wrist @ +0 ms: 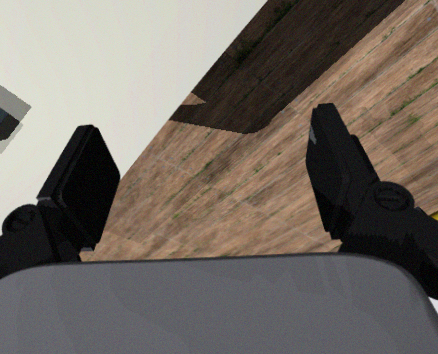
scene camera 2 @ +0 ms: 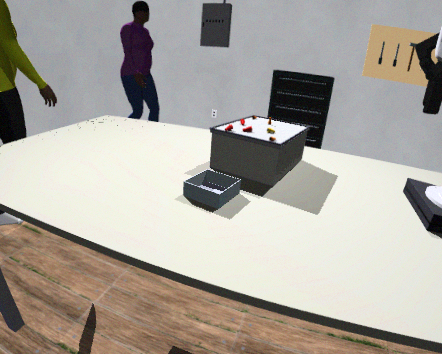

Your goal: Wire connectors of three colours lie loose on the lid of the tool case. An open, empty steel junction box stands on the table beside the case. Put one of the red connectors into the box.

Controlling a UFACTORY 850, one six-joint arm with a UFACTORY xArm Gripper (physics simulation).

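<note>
Three red connectors (scene camera 2: 243,122) (scene camera 2: 229,128) (scene camera 2: 247,129) lie apart on the white lid (scene camera 2: 287,131) of the dark grey tool case (scene camera 2: 237,157). A yellow connector (scene camera 2: 270,130) and orange-brown connectors (scene camera 2: 272,139) (scene camera 2: 269,121) lie there too. The open steel junction box (scene camera 2: 201,193) stands on the table in front of the case; a dark corner, seemingly of this box, shows at the left edge of the wrist view. My gripper (wrist: 206,142) is open and empty, with floor and table edge below. A black part of the arm or gripper shows at the upper right in the scene view, well away from the case.
The pale table (scene camera 2: 125,200) (wrist: 100,60) carries everything. A dark block (scene camera 2: 419,202) with a white rounded part stands at the right. A black slatted rack (scene camera 2: 274,90) is behind the case. A person in purple (scene camera 2: 136,47) and one in yellow (scene camera 2: 15,55) stand beyond the table.
</note>
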